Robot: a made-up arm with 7 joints. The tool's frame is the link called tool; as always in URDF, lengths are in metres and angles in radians. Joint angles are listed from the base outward. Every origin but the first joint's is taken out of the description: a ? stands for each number. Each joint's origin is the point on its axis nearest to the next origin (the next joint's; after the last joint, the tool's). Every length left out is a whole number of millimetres.
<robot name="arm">
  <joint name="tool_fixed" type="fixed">
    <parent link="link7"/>
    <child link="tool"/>
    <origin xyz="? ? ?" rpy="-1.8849 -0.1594 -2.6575"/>
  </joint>
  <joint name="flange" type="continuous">
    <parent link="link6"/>
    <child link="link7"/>
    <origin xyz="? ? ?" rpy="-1.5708 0 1.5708"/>
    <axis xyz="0 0 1"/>
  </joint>
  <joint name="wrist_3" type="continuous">
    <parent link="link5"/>
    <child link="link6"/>
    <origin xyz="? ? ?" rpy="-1.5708 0 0"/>
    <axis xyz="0 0 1"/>
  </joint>
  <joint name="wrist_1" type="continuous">
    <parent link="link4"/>
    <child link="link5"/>
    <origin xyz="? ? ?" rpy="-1.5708 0 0"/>
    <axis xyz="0 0 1"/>
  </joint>
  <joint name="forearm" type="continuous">
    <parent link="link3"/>
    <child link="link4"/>
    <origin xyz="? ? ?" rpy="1.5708 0 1.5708"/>
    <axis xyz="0 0 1"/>
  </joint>
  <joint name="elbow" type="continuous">
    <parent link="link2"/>
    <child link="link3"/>
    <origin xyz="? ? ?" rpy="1.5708 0 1.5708"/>
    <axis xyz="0 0 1"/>
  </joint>
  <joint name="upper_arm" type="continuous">
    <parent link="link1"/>
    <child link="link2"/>
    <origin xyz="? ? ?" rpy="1.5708 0 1.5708"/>
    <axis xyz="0 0 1"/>
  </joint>
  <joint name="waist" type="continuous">
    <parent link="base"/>
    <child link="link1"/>
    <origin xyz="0.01 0.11 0.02" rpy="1.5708 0 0"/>
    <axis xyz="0 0 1"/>
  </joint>
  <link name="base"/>
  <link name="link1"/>
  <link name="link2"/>
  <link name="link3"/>
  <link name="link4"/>
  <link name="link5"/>
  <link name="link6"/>
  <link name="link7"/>
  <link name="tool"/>
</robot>
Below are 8 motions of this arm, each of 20 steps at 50 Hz.
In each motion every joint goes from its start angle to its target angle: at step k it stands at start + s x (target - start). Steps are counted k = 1, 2, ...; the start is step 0. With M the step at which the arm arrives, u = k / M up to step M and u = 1 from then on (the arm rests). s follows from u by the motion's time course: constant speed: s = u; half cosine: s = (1 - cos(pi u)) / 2; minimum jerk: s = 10 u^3 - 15 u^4 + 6 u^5.
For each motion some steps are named. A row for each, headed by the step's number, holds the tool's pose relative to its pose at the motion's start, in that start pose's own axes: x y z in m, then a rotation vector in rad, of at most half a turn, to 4 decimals.
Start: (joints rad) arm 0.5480 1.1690 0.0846 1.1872 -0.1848 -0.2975 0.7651
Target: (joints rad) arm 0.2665 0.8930 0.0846 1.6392 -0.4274 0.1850 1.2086
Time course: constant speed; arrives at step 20
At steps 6, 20:
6: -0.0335 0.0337 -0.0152 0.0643 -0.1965 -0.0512
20: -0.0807 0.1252 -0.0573 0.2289 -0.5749 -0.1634

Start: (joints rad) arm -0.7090 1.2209 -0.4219 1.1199 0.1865 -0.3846 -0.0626
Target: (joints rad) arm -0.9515 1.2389 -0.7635 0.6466 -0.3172 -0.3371 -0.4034
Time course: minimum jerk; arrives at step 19
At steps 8, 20:
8: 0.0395 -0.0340 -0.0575 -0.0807 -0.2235 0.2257
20: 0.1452 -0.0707 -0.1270 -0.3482 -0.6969 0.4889

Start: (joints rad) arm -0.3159 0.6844 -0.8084 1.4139 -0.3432 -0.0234 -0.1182
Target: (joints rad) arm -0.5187 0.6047 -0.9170 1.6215 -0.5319 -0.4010 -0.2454
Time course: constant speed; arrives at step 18
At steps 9, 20:
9: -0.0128 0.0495 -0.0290 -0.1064 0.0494 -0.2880
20: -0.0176 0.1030 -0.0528 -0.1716 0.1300 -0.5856

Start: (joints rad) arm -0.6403 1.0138 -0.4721 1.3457 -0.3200 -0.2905 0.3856
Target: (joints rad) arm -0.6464 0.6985 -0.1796 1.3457 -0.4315 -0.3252 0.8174
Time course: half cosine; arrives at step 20
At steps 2, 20:
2: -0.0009 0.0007 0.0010 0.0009 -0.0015 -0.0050
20: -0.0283 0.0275 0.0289 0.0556 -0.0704 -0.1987

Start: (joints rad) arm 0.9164 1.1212 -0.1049 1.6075 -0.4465 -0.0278 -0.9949
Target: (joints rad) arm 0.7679 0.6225 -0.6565 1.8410 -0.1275 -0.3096 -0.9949
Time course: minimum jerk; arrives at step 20
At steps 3, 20:
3: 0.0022 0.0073 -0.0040 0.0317 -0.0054 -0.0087
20: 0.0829 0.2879 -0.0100 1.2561 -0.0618 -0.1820

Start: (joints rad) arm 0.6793 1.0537 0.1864 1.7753 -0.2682 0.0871 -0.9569
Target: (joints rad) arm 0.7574 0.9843 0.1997 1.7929 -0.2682 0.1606 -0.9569
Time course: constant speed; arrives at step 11
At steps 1, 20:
1: -0.0010 0.0006 0.0004 0.0016 0.0065 0.0099
20: -0.0116 0.0062 0.0051 0.0212 0.0694 0.1078

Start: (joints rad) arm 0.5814 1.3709 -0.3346 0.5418 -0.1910 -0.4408 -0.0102
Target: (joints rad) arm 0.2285 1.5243 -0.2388 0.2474 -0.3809 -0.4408 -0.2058
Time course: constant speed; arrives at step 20
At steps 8, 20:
8: 0.0432 -0.0378 -0.0228 -0.0682 -0.1095 0.1804
20: 0.1164 -0.0830 -0.0318 -0.2137 -0.2675 0.4266

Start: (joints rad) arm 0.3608 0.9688 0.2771 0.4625 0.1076 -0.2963 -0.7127
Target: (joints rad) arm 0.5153 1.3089 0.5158 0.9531 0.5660 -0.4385 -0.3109
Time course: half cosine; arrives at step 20
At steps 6, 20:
6: -0.0314 0.0321 0.0384 0.1292 0.0906 -0.1363
20: -0.0705 0.1653 0.2198 0.4296 0.3902 -0.8413

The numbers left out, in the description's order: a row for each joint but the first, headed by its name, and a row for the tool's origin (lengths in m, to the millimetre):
tool: 0.02 0.02 0
flange: -0.01 -0.02 0
wrist_3: -0.01 -0.01 0
wrist_1: 0.01 -0.25 0
forearm: -0.01 0.01 0
elbow: -0.25 0.03 0
upper_arm: -0.01 -0.02 0

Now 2 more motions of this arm.
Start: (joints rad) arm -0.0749 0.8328 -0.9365 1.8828 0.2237 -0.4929 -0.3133
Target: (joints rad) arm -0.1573 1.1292 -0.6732 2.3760 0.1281 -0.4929 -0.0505
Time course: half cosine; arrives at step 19
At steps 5, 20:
5: 0.0027 0.0143 0.0118 -0.0465 -0.0479 -0.0475
20: 0.0111 0.1009 0.0546 -0.3115 -0.3838 -0.2819

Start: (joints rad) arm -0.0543 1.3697 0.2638 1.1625 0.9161 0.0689 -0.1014
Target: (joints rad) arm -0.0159 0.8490 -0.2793 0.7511 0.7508 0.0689 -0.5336
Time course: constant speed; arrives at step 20
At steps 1, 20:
1: 0.0019 -0.0139 -0.0081 0.0161 0.0118 0.0439
20: 0.0880 -0.1863 -0.2334 0.0696 -0.0272 0.8010

